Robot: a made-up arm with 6 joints. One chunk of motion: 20 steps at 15 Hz.
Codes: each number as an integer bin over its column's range. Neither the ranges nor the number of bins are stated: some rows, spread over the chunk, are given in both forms.
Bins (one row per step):
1: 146 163 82 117 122 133
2: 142 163 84 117 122 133
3: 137 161 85 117 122 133
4: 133 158 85 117 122 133
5: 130 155 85 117 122 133
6: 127 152 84 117 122 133
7: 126 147 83 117 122 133
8: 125 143 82 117 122 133
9: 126 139 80 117 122 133
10: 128 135 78 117 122 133
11: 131 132 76 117 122 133
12: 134 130 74 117 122 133
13: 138 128 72 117 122 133
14: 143 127 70 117 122 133
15: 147 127 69 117 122 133
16: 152 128 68 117 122 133
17: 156 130 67 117 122 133
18: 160 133 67 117 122 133
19: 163 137 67 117 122 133
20: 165 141 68 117 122 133
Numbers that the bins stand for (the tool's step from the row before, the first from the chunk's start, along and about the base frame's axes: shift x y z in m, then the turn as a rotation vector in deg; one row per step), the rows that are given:
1: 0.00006 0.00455 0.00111 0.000 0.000 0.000
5: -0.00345 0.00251 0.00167 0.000 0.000 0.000
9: -0.00433 -0.00157 0.00075 0.000 0.000 0.000
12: -0.00257 -0.00386 -0.00036 0.000 0.000 0.000
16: 0.00138 -0.00437 -0.00147 0.000 0.000 0.000
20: 0.00424 -0.00106 -0.00147 0.000 0.000 0.000
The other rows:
2: -0.00082 0.00455 0.00148 0.000 0.000 0.000
3: -0.00191 0.00404 0.00167 0.000 0.000 0.000
4: -0.00279 0.00327 0.00167 0.000 0.000 0.000
6: -0.00411 0.00175 0.00148 0.000 0.000 0.000
7: -0.00433 0.00047 0.00130 0.000 0.000 0.000
8: -0.00455 -0.00055 0.00111 0.000 0.000 0.000
10: -0.00389 -0.00259 0.00038 0.000 0.000 0.000
11: -0.00323 -0.00335 0.00001 0.000 0.000 0.000
13: -0.00169 -0.00437 -0.00073 0.000 0.000 0.000
14: -0.00060 -0.00463 -0.00110 0.000 0.000 0.000
15: 0.00028 -0.00463 -0.00128 0.000 0.000 0.000
17: 0.00226 -0.00386 -0.00165 0.000 0.000 0.000
18: 0.00314 -0.00310 -0.00165 0.000 0.000 0.000
19: 0.00380 -0.00208 -0.00165 0.000 0.000 0.000

